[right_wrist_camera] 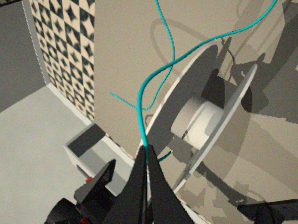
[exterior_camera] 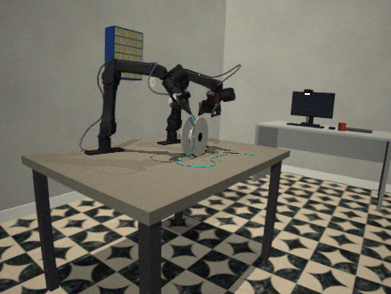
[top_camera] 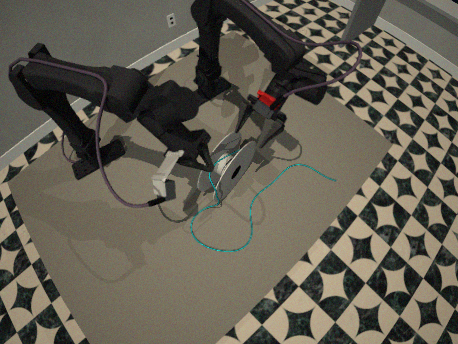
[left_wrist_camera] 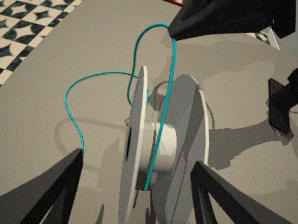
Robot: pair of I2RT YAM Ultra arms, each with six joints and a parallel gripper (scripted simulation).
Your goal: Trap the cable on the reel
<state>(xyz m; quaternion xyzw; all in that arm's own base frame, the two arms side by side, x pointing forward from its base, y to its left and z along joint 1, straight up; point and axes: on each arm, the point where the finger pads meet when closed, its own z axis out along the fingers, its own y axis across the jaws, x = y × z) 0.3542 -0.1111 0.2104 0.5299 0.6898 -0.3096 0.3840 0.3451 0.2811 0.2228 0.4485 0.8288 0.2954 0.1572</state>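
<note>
The white reel is 2 cm behind my right hand, 7 cm to the left of it and 12 cm below it.
My left gripper is now 110 mm above the white reel, 60 mm to the left of it and 10 mm past it.
</note>
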